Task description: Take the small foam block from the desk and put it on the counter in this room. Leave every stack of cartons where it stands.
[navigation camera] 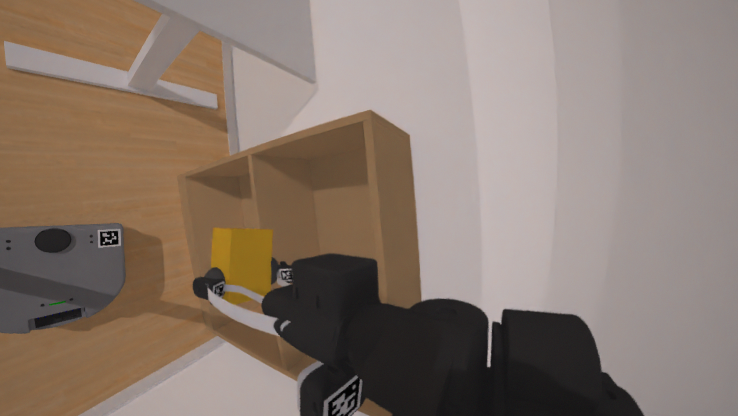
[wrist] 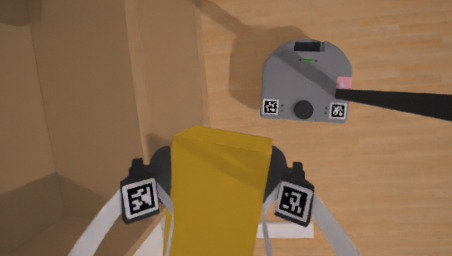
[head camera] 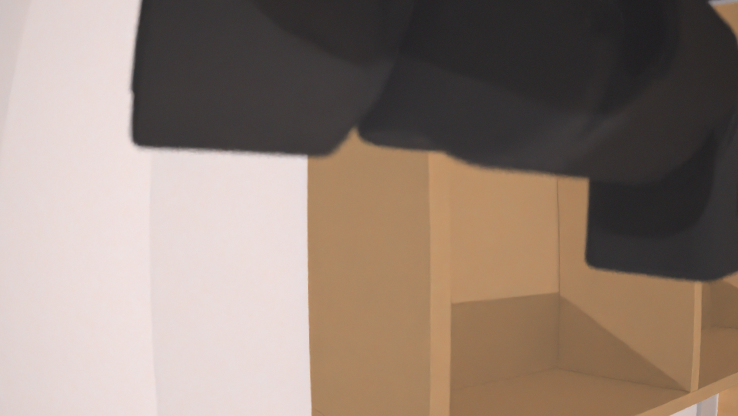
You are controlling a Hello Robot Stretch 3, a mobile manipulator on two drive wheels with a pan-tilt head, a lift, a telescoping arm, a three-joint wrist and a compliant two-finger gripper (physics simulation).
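Where they show: gripper, between the fingertips: [navigation camera: 240,274] [wrist: 217,164]; robot's base, origin of its link: [navigation camera: 54,239] [wrist: 298,105].
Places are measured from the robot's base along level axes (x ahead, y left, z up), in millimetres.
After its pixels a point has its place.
A yellow foam block [navigation camera: 242,260] {y -161, x 4, z 994 mm} [wrist: 217,195] {y -171, x -17, z 993 mm} is held between the two round fingertips of my gripper [navigation camera: 238,279] {y -179, x -23, z 955 mm} [wrist: 217,164] {y -179, x -23, z 955 mm}. The gripper is shut on it, with one fingertip against each side. In the navigation camera view the block is in front of the open side of a wooden shelf unit. In the wrist view it hangs above floor level, and its lower part runs out of the frame. The desk with the block's original place, the counter and the carton stacks cannot be made out in these views.
The wooden shelf unit [head camera: 369,289] {y -522, x 100, z 1060 mm} [navigation camera: 395,206] {y -511, x 69, z 1060 mm} [wrist: 92,90] stands against the wall, close beside the gripper. My grey base [navigation camera: 62,276] {y -15, x -110, z 160 mm} [wrist: 305,80] {y -3, x -112, z 160 mm} is on the wooden floor. A white-grey table [navigation camera: 258,31] {y -352, x 606, z 720 mm} with a bar-shaped foot stands at the upper left of the navigation camera view.
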